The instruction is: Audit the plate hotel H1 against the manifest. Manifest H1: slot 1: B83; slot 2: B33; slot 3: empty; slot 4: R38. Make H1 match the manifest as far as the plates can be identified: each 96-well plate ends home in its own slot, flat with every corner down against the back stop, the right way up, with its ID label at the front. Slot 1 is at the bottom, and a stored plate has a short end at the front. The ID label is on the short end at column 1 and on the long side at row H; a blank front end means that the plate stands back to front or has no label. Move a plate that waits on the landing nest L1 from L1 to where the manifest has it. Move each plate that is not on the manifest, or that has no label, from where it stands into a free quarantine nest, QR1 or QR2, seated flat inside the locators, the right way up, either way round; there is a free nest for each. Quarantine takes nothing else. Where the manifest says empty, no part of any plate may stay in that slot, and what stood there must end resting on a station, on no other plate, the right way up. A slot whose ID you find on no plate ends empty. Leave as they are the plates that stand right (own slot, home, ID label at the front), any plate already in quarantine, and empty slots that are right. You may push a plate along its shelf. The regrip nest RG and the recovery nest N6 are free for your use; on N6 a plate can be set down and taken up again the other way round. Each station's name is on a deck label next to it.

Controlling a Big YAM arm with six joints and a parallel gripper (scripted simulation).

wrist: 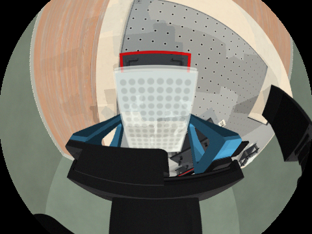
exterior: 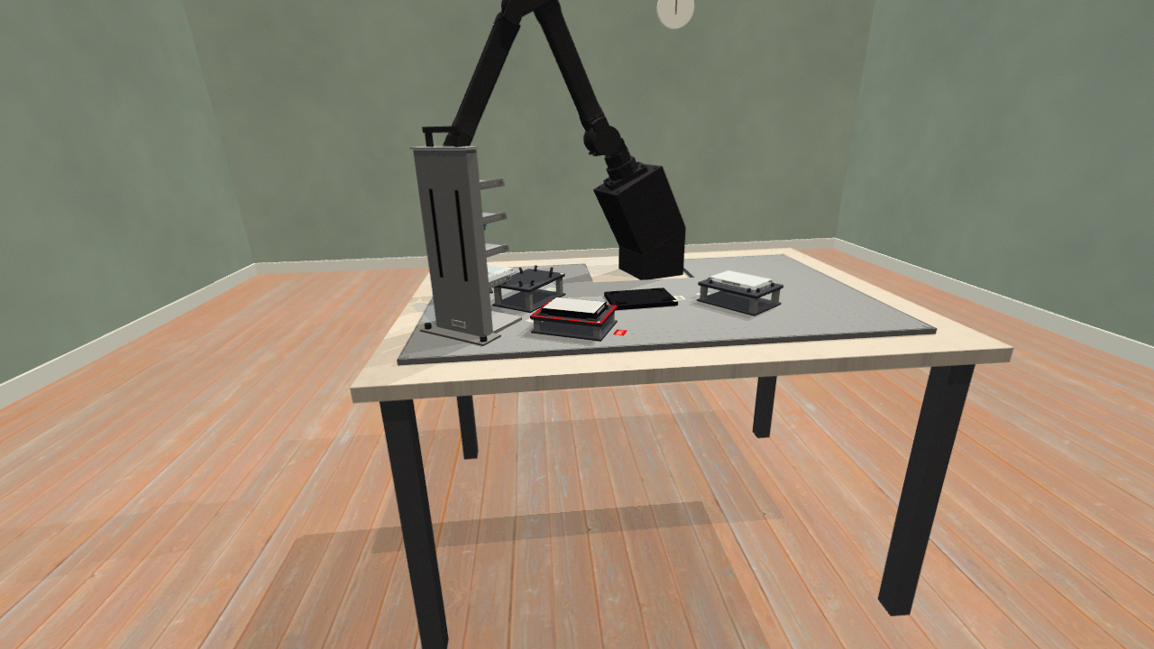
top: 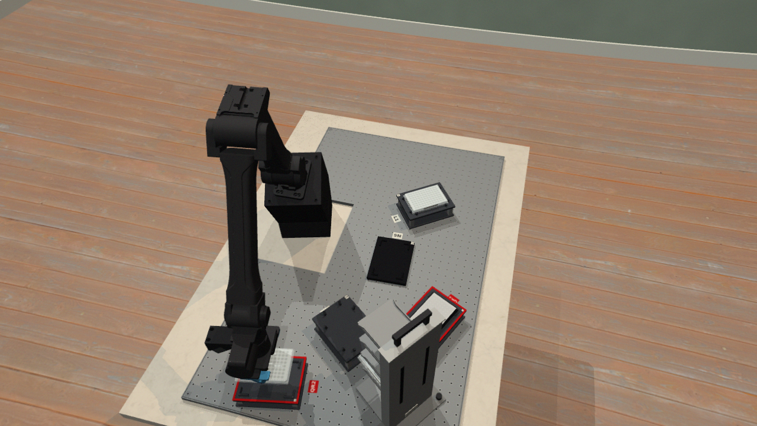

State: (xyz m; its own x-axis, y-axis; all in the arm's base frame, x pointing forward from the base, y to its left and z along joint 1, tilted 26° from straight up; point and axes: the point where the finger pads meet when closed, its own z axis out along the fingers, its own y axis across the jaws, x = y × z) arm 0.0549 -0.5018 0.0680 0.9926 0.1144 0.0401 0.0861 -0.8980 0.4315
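Now: the red-edged quarantine nest QR2 8 cm below my hand. From my hand the other things lie so: plate hotel H1 (35 cm ahead, 1 cm to the right, 7 cm above); then H1 deck label (32 cm ahead, 15 cm to the left, 12 cm below); then regrip nest RG (17 cm ahead, 16 cm to the left, 6 cm below).
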